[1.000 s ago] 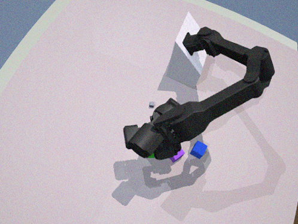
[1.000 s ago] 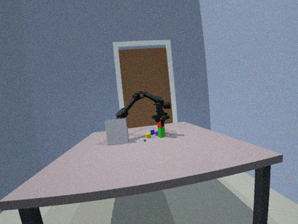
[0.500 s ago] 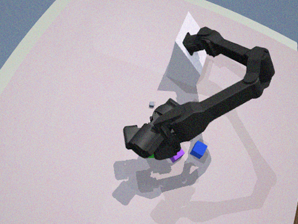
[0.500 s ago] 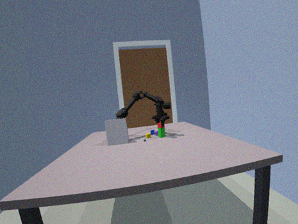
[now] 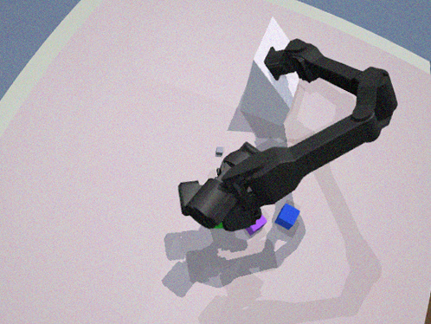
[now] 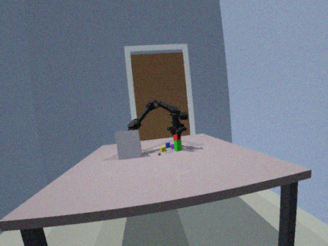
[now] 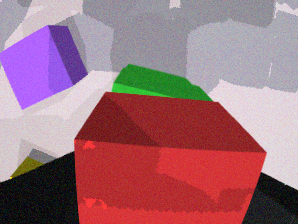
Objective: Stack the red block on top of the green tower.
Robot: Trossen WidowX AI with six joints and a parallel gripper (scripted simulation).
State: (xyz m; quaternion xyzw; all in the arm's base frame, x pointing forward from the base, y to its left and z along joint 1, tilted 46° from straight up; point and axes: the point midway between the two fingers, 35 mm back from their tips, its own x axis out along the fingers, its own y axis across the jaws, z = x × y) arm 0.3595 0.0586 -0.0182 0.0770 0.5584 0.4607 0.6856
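Now: gripper tip 10 mm below the red block. The rest, counted from my gripper tip: green block 30 mm below; then yellow block 130 mm behind, 80 mm below, 30 mm to the left; then purple block 80 mm to the left, 80 mm below, 20 mm behind.
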